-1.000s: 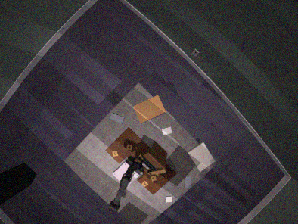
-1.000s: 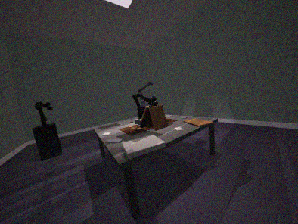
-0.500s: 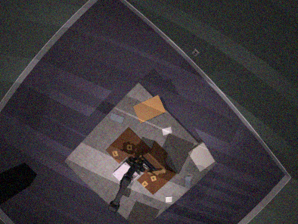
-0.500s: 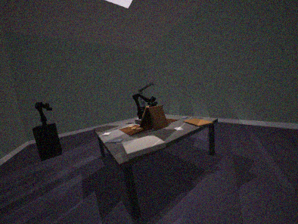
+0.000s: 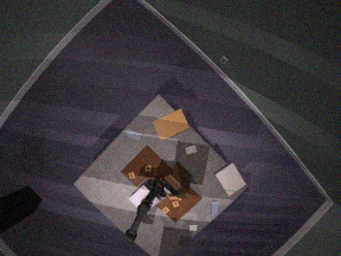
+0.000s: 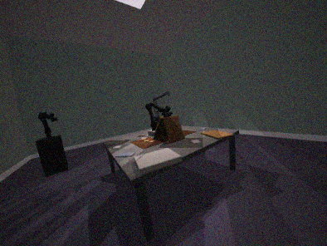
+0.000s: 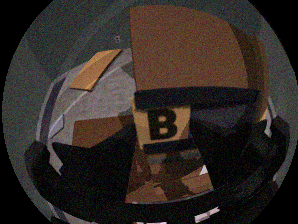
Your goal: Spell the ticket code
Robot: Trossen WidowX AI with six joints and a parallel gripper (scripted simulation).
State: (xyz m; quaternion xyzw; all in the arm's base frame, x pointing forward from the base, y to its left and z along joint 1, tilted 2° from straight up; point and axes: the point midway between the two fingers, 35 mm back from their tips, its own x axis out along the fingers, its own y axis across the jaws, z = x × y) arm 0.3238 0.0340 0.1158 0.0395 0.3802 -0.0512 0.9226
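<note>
My gripper tip is now 100 mm to the left of the white ticket, 70 mm past it and 70 mm above it. The rest, counted from my gripper tip: small white card: 350 mm ahead, 160 mm below, 60 mm to the right; brown mat: 160 mm below, 140 mm behind, 50 mm to the right; tan letter tile: right at my gripper tip.
</note>
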